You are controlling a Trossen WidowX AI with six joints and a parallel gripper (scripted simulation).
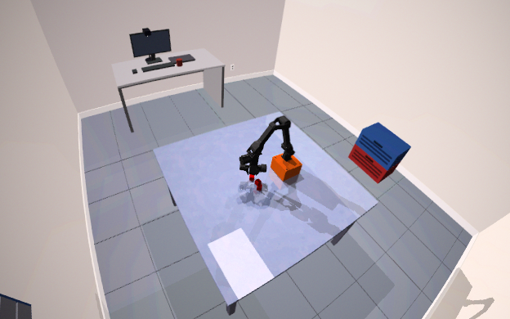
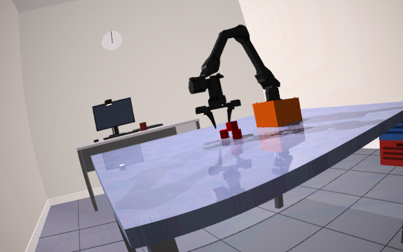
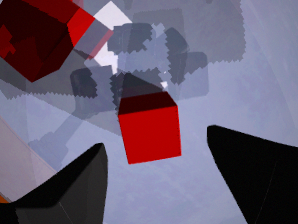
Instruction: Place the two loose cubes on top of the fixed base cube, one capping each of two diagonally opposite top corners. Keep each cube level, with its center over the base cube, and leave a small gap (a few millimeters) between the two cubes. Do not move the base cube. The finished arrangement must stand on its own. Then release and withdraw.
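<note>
My gripper tip is 8 cm to the right of the red cube.
</note>
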